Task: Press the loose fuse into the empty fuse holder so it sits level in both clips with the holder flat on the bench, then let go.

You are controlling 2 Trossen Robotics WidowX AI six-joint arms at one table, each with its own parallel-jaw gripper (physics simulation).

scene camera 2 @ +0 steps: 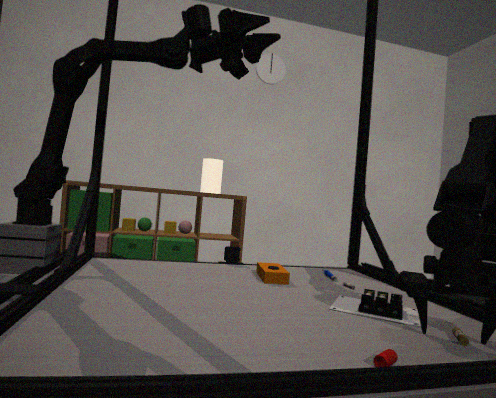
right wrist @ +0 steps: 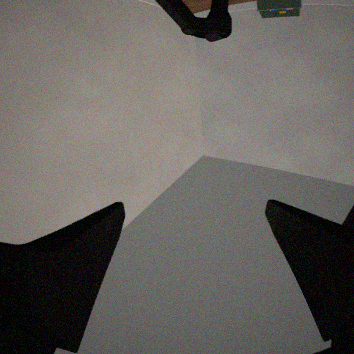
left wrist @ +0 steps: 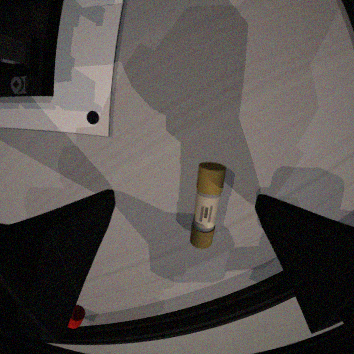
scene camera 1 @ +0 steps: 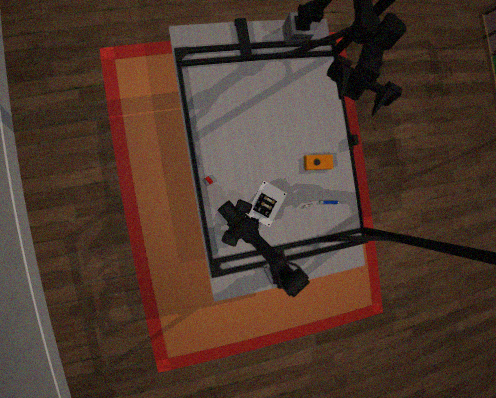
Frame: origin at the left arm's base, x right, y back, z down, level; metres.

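Where they show: left gripper, fingertip midpoint: (scene camera 2: 452, 338) (left wrist: 187, 199); right gripper, fingertip midpoint: (scene camera 2: 275, 28) (right wrist: 196, 208) (scene camera 1: 357, 106); right arm's base, link origin: (scene camera 2: 32, 223) (scene camera 1: 302, 23).
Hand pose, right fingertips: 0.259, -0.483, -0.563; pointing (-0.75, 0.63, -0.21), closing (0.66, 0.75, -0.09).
Each offset is from my right fingertips to the top centre of the thing, as dx, dy, dz.
The loose fuse {-0.345, +0.209, +0.589} (scene camera 2: 460, 336) (left wrist: 209, 206), cream with brass end caps, lies on the bench. The black fuse holder (scene camera 1: 265, 204) (scene camera 2: 381, 307) (left wrist: 27, 55) is on a white plate (scene camera 1: 276, 193) (scene camera 2: 344, 304) (left wrist: 89, 65) flat on the bench; gold metal shows inside it, but which position is empty cannot be told. My left gripper (scene camera 2: 455, 337) (left wrist: 187, 199) is open, with the fuse in view between its spread fingers and touching neither, nearer the right-hand finger in the left wrist view. My right gripper (scene camera 2: 274, 28) (right wrist: 196, 208) is open and empty, high above the bench.
A red cylinder {-0.360, +0.000, +0.585} (scene camera 1: 208, 180) (scene camera 2: 385, 358) (left wrist: 77, 316) lies near the bench edge. An orange block {+0.126, +0.132, +0.570} (scene camera 1: 327, 162) (scene camera 2: 280, 277) and a blue-ended tool {+0.122, +0.333, +0.590} (scene camera 1: 330, 202) (scene camera 2: 329, 274) lie beyond the holder in scene camera 2. Black frame bars (scene camera 2: 200, 384) border the bench.
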